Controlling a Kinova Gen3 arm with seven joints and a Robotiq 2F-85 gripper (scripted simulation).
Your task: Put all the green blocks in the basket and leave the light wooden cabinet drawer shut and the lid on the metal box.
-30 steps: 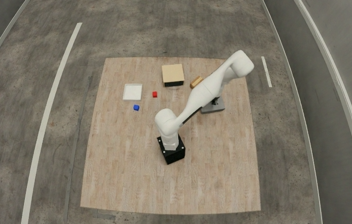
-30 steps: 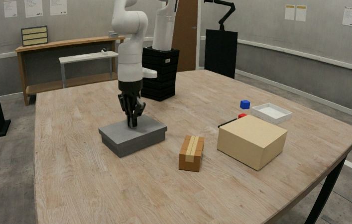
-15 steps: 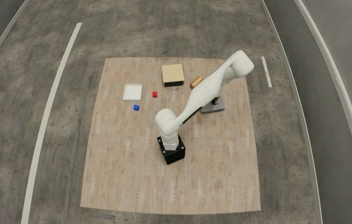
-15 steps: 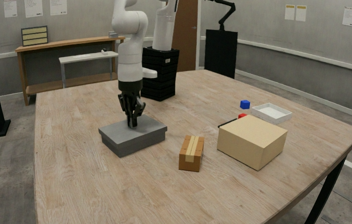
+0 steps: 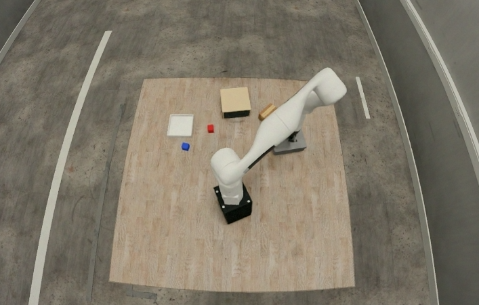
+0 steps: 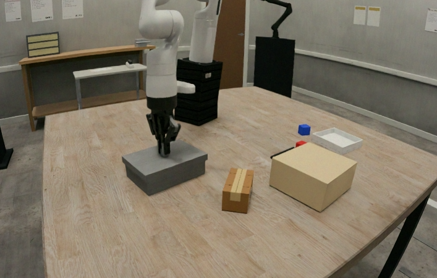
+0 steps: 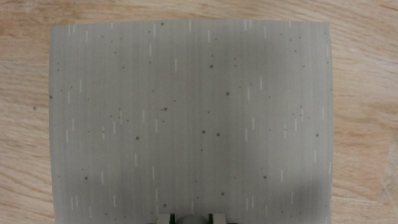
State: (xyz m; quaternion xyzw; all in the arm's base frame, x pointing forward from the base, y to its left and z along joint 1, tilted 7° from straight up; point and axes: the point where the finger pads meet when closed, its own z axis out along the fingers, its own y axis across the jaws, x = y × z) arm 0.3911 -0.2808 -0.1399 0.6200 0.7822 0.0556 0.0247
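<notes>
Now: the grey metal box 6 cm below my hand. From my hand the other things lie so: small cardboard box (18 cm ahead, 11 cm to the left, 5 cm below); then lid (3 cm below); then drawer (22 cm ahead, 31 cm to the left, 5 cm below).
</notes>
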